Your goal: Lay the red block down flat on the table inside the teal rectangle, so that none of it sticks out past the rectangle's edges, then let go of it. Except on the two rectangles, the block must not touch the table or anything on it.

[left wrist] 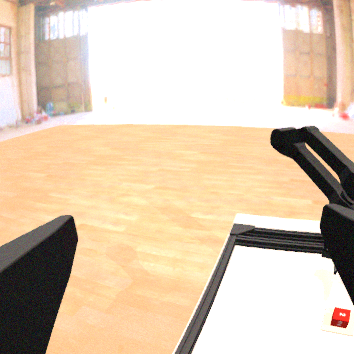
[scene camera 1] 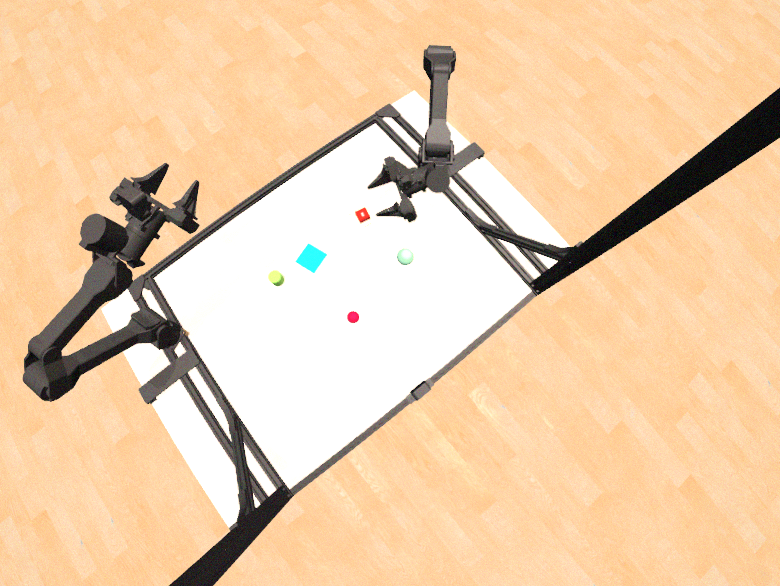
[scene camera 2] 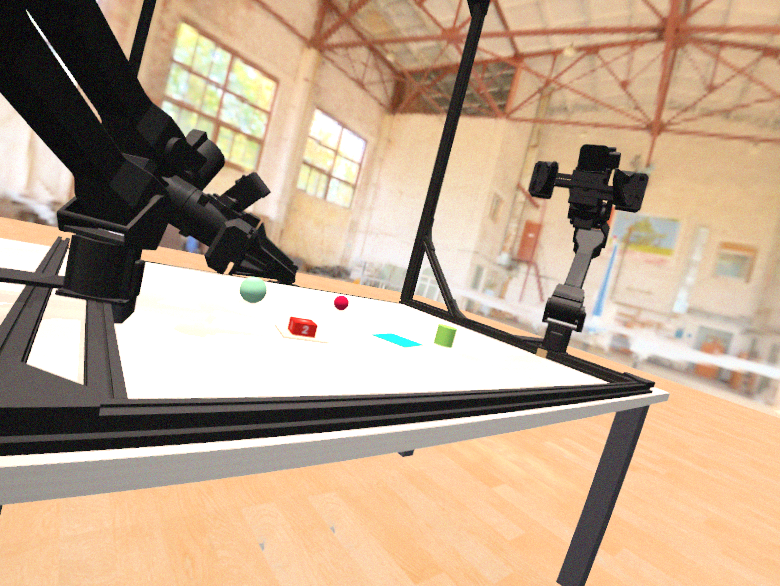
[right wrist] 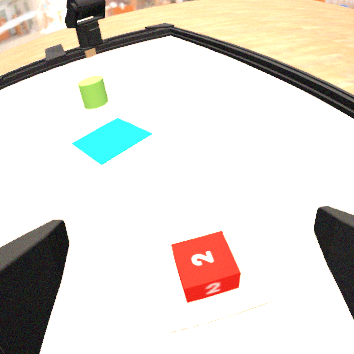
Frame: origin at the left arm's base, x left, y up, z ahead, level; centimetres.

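Where they show: left gripper, fingertip midpoint: (left wrist: 202,223) (scene camera 1: 182,172) (scene camera 2: 584,167); right gripper, fingertip midpoint: (scene camera 1: 371,201) (scene camera 2: 292,271) (right wrist: 194,227); left arm's base at its link origin: (scene camera 1: 171,336) (scene camera 2: 553,350) (right wrist: 90,45); right arm's base at its link origin: (scene camera 2: 99,295).
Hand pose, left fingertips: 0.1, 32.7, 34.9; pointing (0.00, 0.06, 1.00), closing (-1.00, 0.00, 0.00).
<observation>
Things, the pixels of their centre, and the offset from my left fingertips, as dx, dy, dz. "spot": a spot on its surface instead.
- red block at the middle of its body: (right wrist: 204,266) (scene camera 2: 302,327) (left wrist: 340,317) (scene camera 1: 362,215) -27.5, -33.7, +22.8
- pale cream rectangle at a spot on its surface: (left wrist: 326,323) spot: -24.9, -34.5, +22.9
- teal rectangle at a spot on its surface: (right wrist: 112,141) (scene camera 2: 394,339) (scene camera 1: 313,255) spot: -21.8, -34.5, +5.4
- green cylinder at the middle of its body: (right wrist: 92,91) (scene camera 2: 445,335) (scene camera 1: 276,278) -17.0, -32.8, -5.8
- mint ball at the middle of its body: (scene camera 2: 253,290) (scene camera 1: 405,256) -44.8, -32.4, +17.5
- crimson ball at the middle of its body: (scene camera 2: 341,302) (scene camera 1: 353,317) -41.2, -33.1, -4.1
- dark frame at a spot on its surface: (right wrist: 260,60) spot: +4.6, -32.9, +7.7
The red block (scene camera 1: 359,216) (scene camera 2: 302,327) (left wrist: 340,317) (right wrist: 205,272), marked 2, lies on a pale cream rectangle (left wrist: 326,323) that barely stands out from the white table. The teal rectangle (scene camera 1: 311,258) (scene camera 2: 397,340) (right wrist: 112,141) lies flat, apart from the block, with nothing on it. My right gripper (scene camera 1: 372,201) (scene camera 2: 293,274) (right wrist: 194,227) is open and empty, above the table and near the block; the block shows between its fingers in the right wrist view. My left gripper (scene camera 1: 182,174) (scene camera 2: 587,184) (left wrist: 202,223) is open and empty, raised far from the block.
A green cylinder (scene camera 1: 275,277) (scene camera 2: 445,335) (right wrist: 93,92) stands close to the teal rectangle. A mint ball (scene camera 1: 405,256) (scene camera 2: 252,289) and a crimson ball (scene camera 1: 353,316) (scene camera 2: 341,303) rest on the table. A dark frame (scene camera 1: 264,195) (right wrist: 260,60) runs around the work area.
</observation>
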